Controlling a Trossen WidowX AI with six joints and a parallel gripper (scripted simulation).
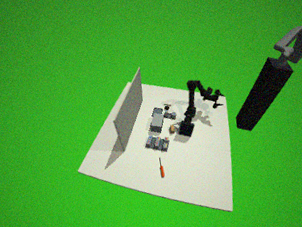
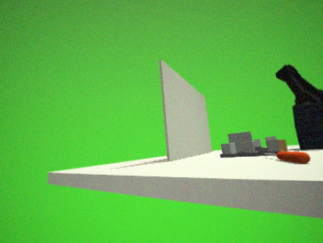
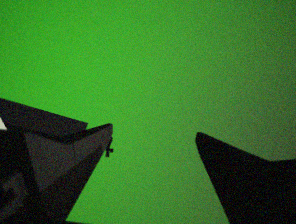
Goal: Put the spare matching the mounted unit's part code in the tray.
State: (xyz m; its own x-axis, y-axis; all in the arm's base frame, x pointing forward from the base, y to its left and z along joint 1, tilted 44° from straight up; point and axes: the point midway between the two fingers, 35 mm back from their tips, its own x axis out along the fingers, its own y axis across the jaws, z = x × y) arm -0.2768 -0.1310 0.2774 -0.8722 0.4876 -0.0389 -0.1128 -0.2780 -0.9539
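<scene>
My gripper tip is 46 cm short of the grey spare, 44 cm to the right of it and 22 cm above it. Round my gripper tip: grey wall panel 84 cm ahead, 31 cm to the left, 4 cm below.
</scene>
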